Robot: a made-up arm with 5 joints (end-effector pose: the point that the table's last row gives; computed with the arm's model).
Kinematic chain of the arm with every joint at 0, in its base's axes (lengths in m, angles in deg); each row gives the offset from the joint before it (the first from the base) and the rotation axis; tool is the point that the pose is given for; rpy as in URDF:
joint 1: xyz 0.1 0 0.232 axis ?
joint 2: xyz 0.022 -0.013 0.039 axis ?
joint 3: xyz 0.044 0 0.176 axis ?
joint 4: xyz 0.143 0 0.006 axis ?
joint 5: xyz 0.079 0.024 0 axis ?
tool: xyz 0 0 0 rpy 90 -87.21 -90
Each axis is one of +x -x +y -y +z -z.
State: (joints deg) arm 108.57 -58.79 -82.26 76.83 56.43
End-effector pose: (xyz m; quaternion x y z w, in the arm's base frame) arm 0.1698 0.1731 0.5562 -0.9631 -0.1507 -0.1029 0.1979
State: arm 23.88 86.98 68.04 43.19 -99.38
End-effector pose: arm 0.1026 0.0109 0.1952 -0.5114 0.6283 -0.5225 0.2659
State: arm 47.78 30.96 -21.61 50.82 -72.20
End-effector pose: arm 0.3310 -0.2382 0.3134 0.0605 -0.2502 -0.8483 0.4628
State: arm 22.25 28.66 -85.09 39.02 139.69
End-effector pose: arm 0.3767 -0.1013 0.5504 -0.7927 -0.1458 0.4983 0.3196
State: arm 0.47 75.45 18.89 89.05 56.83
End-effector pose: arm 0.2198 0.0100 0.1343 0.3333 0.6469 0.3091 0.6123
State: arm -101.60 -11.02 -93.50 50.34 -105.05
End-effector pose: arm 0.0820 0.0332 0.6532 0.9203 0.2418 -0.0167 0.3071
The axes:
joint 1: -z
joint 2: +y
joint 3: +y
joint 4: +y
joint 5: -x

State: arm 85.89 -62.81 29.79 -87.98 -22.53
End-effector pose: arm 0.1082 0.0392 0.5412 0.4860 0.8321 -0.2205 0.1510
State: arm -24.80 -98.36 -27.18 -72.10 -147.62
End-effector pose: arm -0.1968 -0.1250 0.3779 -0.5898 0.0247 -0.7179 0.3689
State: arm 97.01 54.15 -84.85 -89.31 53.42
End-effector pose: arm 0.0779 -0.2701 0.4850 0.9276 0.2692 -0.1020 0.2380
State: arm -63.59 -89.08 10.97 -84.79 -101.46
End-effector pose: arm -0.0011 -0.1789 0.4822 -0.7999 0.0852 -0.2064 0.5571
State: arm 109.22 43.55 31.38 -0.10 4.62
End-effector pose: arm 0.0318 -0.2291 0.1555 -0.1088 -0.0747 -0.7988 0.5869
